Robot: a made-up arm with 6 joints.
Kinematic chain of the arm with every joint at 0, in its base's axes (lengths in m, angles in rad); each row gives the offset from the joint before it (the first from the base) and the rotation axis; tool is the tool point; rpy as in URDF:
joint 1: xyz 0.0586 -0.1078 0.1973 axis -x
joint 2: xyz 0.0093 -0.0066 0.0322 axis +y
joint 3: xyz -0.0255 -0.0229 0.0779 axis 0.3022 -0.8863 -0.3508
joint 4: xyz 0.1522 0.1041 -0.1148 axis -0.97 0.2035 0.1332
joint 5: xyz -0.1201 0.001 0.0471 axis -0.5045 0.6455 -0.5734
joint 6: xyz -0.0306 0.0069 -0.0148 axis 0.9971 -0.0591 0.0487
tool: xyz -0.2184 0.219 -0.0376 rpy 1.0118 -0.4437 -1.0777
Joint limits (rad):
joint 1: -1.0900..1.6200
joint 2: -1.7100..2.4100
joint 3: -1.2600..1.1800
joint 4: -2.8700..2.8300
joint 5: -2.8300..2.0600
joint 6: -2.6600..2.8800
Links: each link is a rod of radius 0.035 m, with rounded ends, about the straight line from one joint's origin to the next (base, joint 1, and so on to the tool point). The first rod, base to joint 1, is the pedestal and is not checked.
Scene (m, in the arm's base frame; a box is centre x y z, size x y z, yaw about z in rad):
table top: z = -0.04
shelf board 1: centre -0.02 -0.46 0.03 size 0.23 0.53 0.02 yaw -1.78
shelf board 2: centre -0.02 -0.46 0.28 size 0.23 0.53 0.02 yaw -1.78
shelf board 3: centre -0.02 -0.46 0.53 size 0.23 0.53 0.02 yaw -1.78
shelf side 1: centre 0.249 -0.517 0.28 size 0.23 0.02 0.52 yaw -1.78
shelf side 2: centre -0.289 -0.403 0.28 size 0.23 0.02 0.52 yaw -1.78
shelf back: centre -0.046 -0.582 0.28 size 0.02 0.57 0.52 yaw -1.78
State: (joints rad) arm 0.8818 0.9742 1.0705 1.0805 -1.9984 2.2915
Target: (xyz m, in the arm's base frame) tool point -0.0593 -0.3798 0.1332
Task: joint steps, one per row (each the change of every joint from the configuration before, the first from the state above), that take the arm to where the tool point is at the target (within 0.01 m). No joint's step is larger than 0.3 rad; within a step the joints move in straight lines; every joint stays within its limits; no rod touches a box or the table.
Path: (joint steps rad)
1: 0.0708 0.1659 -0.2311 -0.2178 -0.0246 -0.1705
2: 0.0709 0.1659 -0.2311 -0.2178 -0.0246 -0.1705
3: 0.0708 0.1658 -0.2311 -0.2179 -0.0246 -0.1705
4: -0.1804 0.0833 -0.0718 -0.1710 -0.2526 -0.2599
5: -0.1805 0.0832 -0.0717 -0.1710 -0.2526 -0.2599
6: -0.1805 0.0832 -0.0718 -0.1710 -0.2526 -0.2600
7: 0.0758 0.0422 0.0875 0.1200 0.0650 0.2723
8: 0.0758 0.0422 0.0875 0.1199 0.0650 0.2723
9: 0.0758 0.0423 0.0875 0.1200 0.0651 0.2722
10: 0.0759 0.0422 0.0875 0.1199 0.0650 0.2723
11: 0.0758 0.0422 0.0875 0.1200 0.0650 0.2723
12: 0.0758 0.0422 0.0876 0.1199 0.0650 0.2722

